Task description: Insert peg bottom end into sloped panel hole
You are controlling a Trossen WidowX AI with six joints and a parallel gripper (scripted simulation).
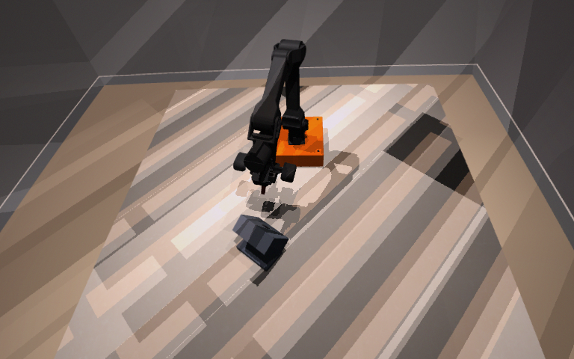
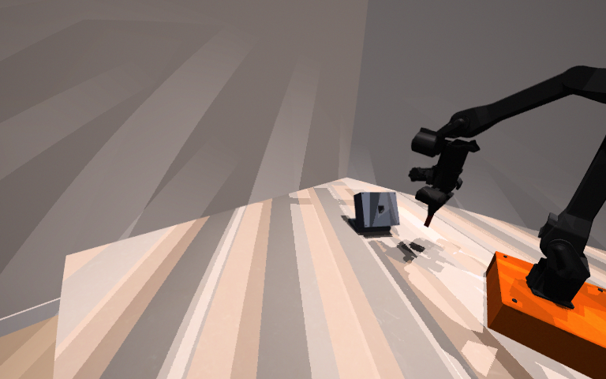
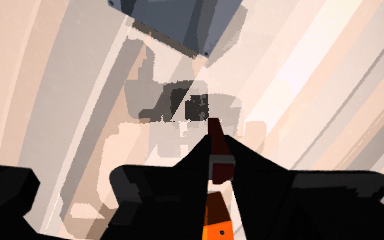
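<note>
Right now the sloped panel is 160 mm ahead of my gripper tip, 40 mm below it and 10 mm to the right of it. Also, from my gripper tip: panel foot: 180 mm ahead, 110 mm below, 20 mm to the right; then red peg: 20 mm above.
</note>
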